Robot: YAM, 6 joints.
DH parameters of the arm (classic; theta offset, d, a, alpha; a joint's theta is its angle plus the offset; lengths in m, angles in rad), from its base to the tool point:
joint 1: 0 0.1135 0.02 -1.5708
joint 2: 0 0 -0.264 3.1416
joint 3: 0.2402 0 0.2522 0
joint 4: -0.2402 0 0.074 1.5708
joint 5: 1.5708 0 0 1.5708
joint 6: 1.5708 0.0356 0 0
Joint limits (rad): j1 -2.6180..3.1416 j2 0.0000..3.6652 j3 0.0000..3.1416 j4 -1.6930..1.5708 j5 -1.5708..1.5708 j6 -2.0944..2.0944
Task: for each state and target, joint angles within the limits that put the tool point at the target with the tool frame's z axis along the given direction. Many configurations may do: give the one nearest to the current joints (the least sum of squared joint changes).
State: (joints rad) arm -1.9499 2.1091 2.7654 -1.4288 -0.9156 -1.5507
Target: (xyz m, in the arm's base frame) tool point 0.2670 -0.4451 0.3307 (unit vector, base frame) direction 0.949 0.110 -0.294
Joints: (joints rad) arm -1.0918 2.4321 2.6175 -0.8986 -1.1046 -1.5507
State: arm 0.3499 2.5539 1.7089 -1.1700 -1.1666 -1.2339
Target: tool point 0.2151 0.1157 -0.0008 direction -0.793 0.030 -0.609
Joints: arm 0.4403 2.3849 1.0385 -1.0824 -0.3736 -1.2339
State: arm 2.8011 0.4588 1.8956 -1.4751 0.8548 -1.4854
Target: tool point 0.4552 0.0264 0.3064 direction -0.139 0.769 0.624
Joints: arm 3.1395 0.0022 2.5049 -1.1536 0.8768 -1.4854
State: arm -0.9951 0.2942 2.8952 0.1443 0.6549 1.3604
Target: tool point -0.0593 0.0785 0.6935 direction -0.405 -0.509 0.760
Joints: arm -1.1359 1.0844 2.5327 -0.2431 0.6206 1.3604
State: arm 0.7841 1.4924 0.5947 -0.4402 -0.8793 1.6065
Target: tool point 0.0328 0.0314 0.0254 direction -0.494 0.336 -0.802
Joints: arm 0.3682 1.7419 0.0021 -0.2319 -0.5135 1.6065
